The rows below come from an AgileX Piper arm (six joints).
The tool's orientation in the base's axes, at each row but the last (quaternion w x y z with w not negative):
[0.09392 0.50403 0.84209 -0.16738]
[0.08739 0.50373 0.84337 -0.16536]
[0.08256 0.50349 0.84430 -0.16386]
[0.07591 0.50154 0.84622 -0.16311]
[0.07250 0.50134 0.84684 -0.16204]
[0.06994 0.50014 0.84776 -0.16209]
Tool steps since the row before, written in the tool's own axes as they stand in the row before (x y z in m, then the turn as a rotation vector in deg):
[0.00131 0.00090 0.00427 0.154 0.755 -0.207]
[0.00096 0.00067 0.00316 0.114 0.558 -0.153]
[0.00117 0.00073 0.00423 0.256 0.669 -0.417]
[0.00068 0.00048 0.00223 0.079 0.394 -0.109]
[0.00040 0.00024 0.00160 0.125 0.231 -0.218]
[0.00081 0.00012 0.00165 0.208 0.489 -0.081]
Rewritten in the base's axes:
[0.00013 -0.00014 -0.00455 0.594 0.533 0.000]
[0.00007 -0.00008 -0.00337 0.439 0.394 0.000]
[-0.00003 -0.00024 -0.00444 0.475 0.655 0.182]
[0.00001 -0.00001 -0.00238 0.310 0.278 0.000]
[-0.00005 -0.00012 -0.00166 0.149 0.282 0.122]
[-0.00036 0.00015 -0.00180 0.327 0.418 -0.083]

